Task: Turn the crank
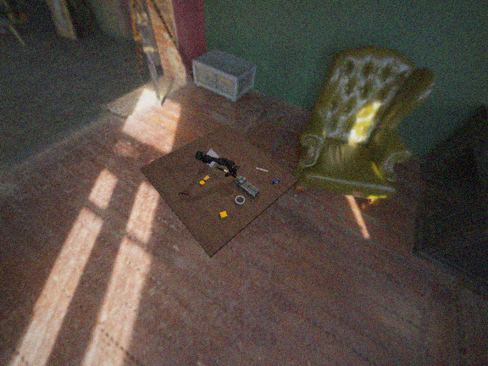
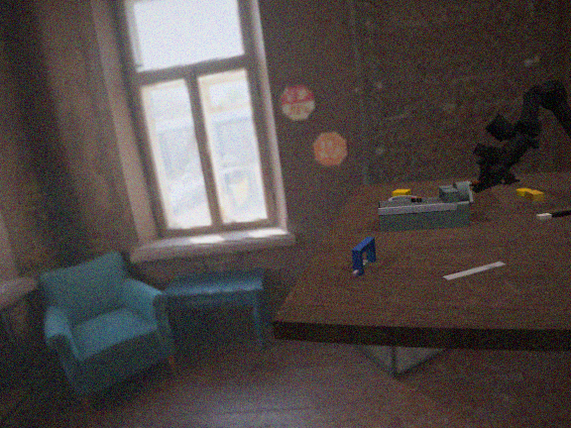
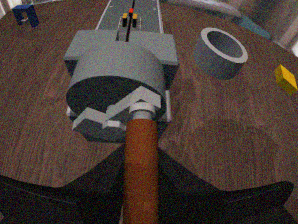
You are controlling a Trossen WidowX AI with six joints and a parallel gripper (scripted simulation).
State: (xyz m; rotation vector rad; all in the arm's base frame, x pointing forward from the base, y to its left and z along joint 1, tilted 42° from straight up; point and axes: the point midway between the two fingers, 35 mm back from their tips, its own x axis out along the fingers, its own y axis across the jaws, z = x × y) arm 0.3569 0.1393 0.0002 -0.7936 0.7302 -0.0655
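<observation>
The crank handle lies 2 cm behind my gripper tip and 2 cm above it. Also, from my gripper tip: yellow block 27 cm ahead, 33 cm to the right, 8 cm below; then white strip 1 cm ahead, 38 cm to the left, 9 cm below; then red pointer 18 cm ahead, 6 cm to the left, 1 cm below.
</observation>
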